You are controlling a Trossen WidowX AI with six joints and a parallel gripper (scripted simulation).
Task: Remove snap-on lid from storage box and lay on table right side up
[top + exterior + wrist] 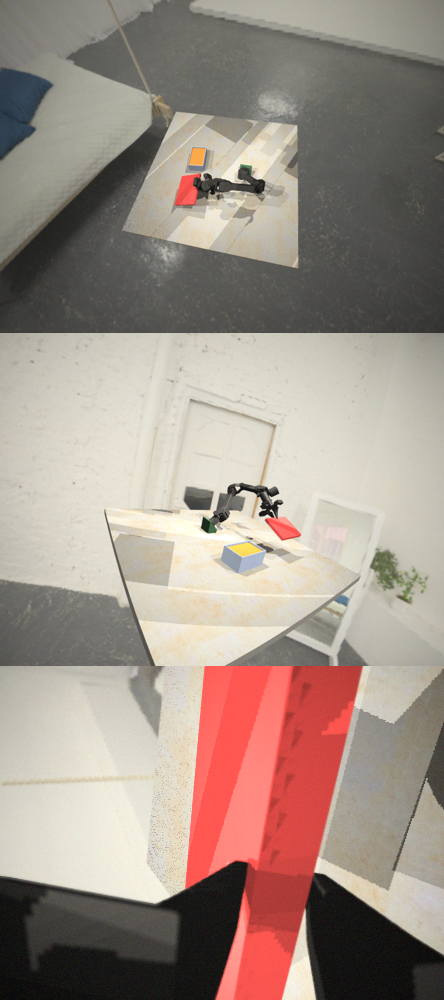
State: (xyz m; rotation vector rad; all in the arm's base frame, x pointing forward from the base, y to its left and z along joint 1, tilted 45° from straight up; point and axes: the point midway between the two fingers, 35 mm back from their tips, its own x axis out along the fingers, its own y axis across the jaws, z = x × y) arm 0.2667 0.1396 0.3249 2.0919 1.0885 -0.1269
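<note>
The red lid lies 70 mm ahead of my gripper tip, 30 mm below it and 20 mm to the left of it.
</note>
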